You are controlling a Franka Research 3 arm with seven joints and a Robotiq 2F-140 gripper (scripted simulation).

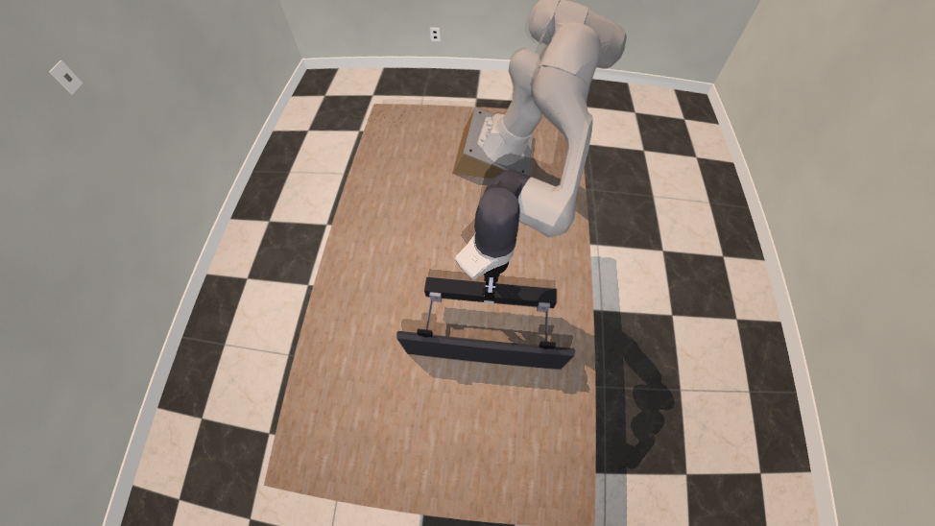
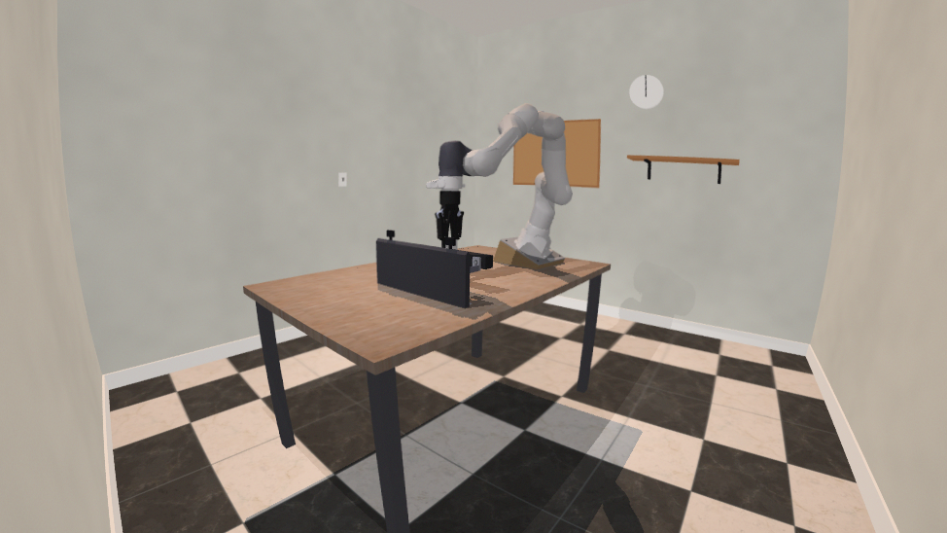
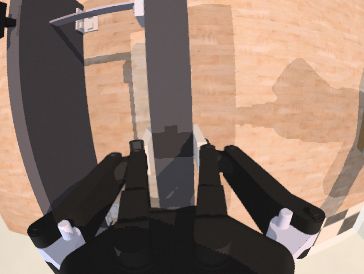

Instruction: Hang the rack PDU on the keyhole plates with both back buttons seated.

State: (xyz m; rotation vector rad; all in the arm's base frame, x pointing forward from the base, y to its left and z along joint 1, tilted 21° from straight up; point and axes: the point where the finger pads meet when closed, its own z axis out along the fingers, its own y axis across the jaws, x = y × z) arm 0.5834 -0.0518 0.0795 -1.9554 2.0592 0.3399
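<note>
Now: the rack PDU 20 mm below my hand and 20 mm ahead of it. Also, from my hand: dark upright panel 160 mm ahead, 60 mm below, 10 mm to the right.
</note>
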